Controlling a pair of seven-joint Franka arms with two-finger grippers.
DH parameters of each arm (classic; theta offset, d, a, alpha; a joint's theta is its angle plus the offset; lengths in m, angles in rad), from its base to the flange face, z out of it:
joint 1: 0 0.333 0 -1.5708
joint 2: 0 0 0 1.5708
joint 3: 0 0.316 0.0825 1.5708
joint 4: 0 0 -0.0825 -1.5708
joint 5: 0 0.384 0 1.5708
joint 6: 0 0 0.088 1.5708
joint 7: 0 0.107 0 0
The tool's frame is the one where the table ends.
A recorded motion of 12 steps. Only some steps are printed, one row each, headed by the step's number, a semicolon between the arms.
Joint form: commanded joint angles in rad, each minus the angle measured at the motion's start. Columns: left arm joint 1, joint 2, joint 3, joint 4, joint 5, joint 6, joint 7; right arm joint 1, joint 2, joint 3, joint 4, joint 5, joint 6, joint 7.
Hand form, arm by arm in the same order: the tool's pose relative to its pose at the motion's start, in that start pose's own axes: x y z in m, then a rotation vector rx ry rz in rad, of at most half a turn. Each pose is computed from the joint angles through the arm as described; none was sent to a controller.
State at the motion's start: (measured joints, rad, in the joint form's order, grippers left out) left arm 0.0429 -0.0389 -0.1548 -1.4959 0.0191 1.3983 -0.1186; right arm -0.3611 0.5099 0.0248 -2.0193 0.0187 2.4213 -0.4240
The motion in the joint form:
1: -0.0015 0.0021 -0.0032 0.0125 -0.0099 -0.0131 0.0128; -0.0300 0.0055 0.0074 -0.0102 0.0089 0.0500 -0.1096
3: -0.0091 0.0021 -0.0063 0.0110 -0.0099 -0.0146 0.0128; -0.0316 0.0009 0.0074 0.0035 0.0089 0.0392 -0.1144
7: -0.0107 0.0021 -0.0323 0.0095 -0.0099 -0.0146 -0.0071; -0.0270 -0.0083 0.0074 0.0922 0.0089 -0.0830 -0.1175
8: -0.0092 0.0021 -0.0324 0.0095 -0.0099 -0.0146 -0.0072; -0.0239 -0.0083 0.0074 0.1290 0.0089 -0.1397 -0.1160
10: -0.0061 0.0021 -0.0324 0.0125 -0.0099 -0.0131 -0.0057; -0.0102 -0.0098 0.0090 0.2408 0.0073 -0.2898 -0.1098
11: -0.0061 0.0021 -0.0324 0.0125 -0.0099 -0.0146 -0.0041; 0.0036 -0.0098 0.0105 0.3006 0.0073 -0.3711 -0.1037
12: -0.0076 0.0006 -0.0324 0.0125 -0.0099 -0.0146 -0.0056; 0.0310 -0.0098 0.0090 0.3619 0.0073 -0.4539 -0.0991
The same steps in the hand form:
1: -0.0016 0.0033 -0.0035 -0.0093 -0.0037 0.0191; -0.0043 0.0129 0.0026 -0.0061 0.0363 -0.0793
3: -0.0024 0.0089 -0.0028 -0.0082 -0.0064 0.0298; -0.0011 0.0154 -0.0048 -0.0094 0.0431 -0.0829
7: -0.0046 0.0235 -0.0024 -0.0054 -0.0072 0.0374; 0.0152 0.0190 -0.0364 0.0033 0.0221 -0.0927
8: -0.0044 0.0228 -0.0024 -0.0055 -0.0072 0.0359; 0.0207 0.0191 -0.0471 0.0131 0.0047 -0.0952
10: -0.0041 0.0212 -0.0038 -0.0063 -0.0029 0.0343; 0.0384 0.0156 -0.0842 0.0300 -0.0285 -0.1077
11: -0.0043 0.0212 -0.0037 -0.0061 -0.0044 0.0359; 0.0478 0.0085 -0.1042 0.0395 -0.0484 -0.1181
12: -0.0050 0.0219 -0.0045 -0.0059 -0.0028 0.0358; 0.0586 -0.0060 -0.1250 0.0460 -0.0702 -0.1407

